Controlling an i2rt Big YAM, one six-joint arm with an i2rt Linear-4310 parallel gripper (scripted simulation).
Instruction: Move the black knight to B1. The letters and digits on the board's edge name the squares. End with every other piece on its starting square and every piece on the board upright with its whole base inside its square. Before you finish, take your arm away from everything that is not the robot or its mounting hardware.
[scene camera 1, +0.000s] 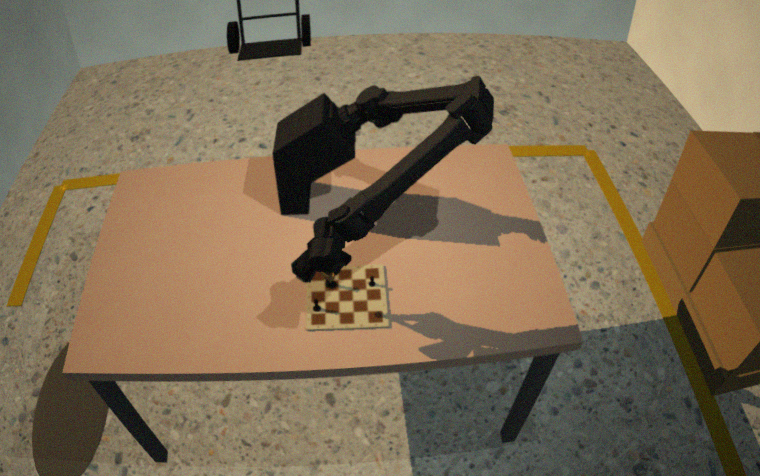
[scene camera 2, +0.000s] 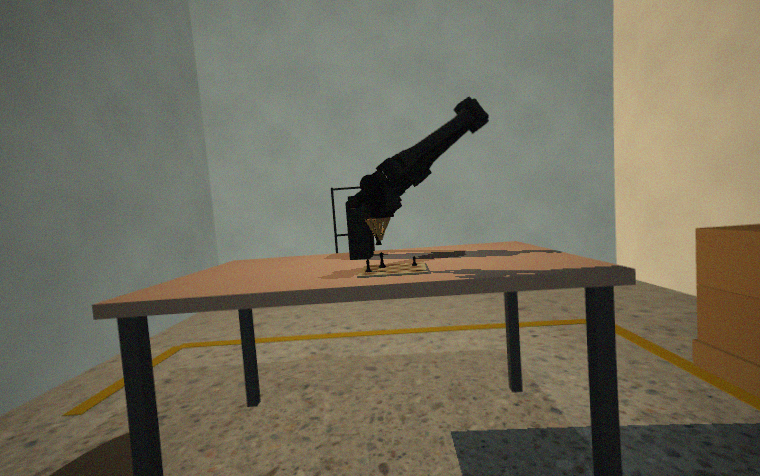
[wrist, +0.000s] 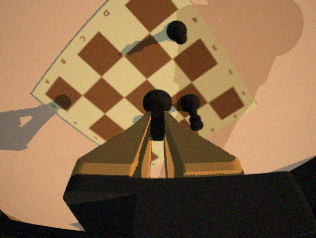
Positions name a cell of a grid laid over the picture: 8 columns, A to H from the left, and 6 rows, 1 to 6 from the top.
Observation:
I see my gripper (wrist: D4) and a chessboard (scene camera 2: E4).
The chessboard is seen too in the wrist view (wrist: C3).

